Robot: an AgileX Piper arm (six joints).
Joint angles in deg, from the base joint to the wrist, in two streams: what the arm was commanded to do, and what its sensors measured. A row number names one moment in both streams.
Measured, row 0:
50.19, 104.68, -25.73, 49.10, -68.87, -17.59
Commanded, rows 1 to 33:
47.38, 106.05, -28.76, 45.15, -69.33, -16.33
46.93, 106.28, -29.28, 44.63, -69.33, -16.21
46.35, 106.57, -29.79, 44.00, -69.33, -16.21
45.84, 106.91, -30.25, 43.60, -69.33, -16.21
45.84, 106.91, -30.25, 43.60, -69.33, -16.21
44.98, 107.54, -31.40, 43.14, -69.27, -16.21
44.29, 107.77, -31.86, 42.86, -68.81, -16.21
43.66, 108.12, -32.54, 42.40, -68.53, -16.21
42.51, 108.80, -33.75, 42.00, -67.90, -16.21
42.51, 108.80, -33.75, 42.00, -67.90, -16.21
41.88, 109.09, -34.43, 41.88, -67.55, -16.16
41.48, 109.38, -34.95, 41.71, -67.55, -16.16
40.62, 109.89, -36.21, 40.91, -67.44, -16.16
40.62, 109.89, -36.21, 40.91, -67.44, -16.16
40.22, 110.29, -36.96, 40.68, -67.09, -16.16
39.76, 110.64, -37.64, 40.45, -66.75, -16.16
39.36, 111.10, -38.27, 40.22, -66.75, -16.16
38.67, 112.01, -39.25, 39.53, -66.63, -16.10
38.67, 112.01, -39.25, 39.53, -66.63, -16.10
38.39, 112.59, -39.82, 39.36, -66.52, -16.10
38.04, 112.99, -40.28, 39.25, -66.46, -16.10
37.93, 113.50, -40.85, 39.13, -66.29, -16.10
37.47, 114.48, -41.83, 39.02, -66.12, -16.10
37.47, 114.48, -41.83, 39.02, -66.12, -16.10
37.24, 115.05, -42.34, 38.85, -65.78, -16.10
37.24, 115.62, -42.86, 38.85, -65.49, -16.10
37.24, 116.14, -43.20, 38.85, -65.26, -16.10
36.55, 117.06, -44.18, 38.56, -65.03, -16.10
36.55, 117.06, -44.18, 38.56, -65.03, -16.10
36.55, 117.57, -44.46, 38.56, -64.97, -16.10
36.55, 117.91, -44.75, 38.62, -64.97, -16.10
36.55, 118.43, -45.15, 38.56, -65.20, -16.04
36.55, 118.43, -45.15, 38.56, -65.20, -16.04
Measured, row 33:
36.84, 118.03, -44.18, 39.13, -65.20, -16.39
